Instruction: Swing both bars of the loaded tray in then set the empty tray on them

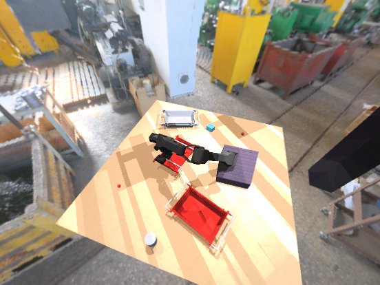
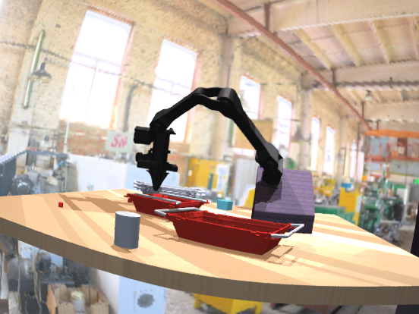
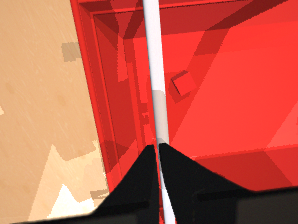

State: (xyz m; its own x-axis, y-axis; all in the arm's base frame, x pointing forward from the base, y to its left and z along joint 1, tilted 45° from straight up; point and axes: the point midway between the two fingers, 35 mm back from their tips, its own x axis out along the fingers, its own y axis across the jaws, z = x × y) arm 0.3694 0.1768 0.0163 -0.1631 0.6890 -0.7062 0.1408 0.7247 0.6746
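Right now the red tray is 32 cm behind my gripper tip, 22 cm to the left of it and 4 cm below it. Round my gripper tip: cyan block (50 cm to the right, 15 cm behind, 6 cm below); grey cylinder (45 cm to the left, 14 cm behind, 5 cm below).
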